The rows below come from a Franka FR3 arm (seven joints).
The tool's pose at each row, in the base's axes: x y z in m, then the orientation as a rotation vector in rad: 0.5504, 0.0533, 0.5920, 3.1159, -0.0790, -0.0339; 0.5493, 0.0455, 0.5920, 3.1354, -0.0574, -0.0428; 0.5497, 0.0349, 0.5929, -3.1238, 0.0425, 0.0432; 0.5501, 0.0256, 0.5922, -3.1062, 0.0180, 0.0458; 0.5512, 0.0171, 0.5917, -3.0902, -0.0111, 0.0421; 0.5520, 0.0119, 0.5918, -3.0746, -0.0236, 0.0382; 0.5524, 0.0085, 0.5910, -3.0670, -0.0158, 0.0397; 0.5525, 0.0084, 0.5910, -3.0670, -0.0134, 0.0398; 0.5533, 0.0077, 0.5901, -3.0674, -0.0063, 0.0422; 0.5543, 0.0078, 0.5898, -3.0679, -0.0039, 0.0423
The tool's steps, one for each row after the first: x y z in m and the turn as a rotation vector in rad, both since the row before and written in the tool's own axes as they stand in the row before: -0.0007, 0.0078, 0.0002, 0.0188, -0.0059, -0.0144; 0.0008, 0.0106, -0.0009, 0.0224, -0.0007, -0.0097; 0.0007, 0.0093, 0.0005, 0.0176, -0.0022, -0.0158; 0.0012, 0.0085, 0.0002, 0.0158, 0.0018, -0.0190; 0.0008, 0.0052, -0.0004, 0.0155, 0.0022, -0.0084; 0.0004, 0.0035, 0.0006, 0.0077, -0.0008, 0.0050; 0.0001, 0.0001, 0.0000, 0.0000, 0.0000, 0.0016; 0.0008, 0.0008, 0.0008, -0.0003, -0.0014, 0.0047; 0.0010, -0.0001, 0.0003, -0.0005, 0.0000, 0.0016
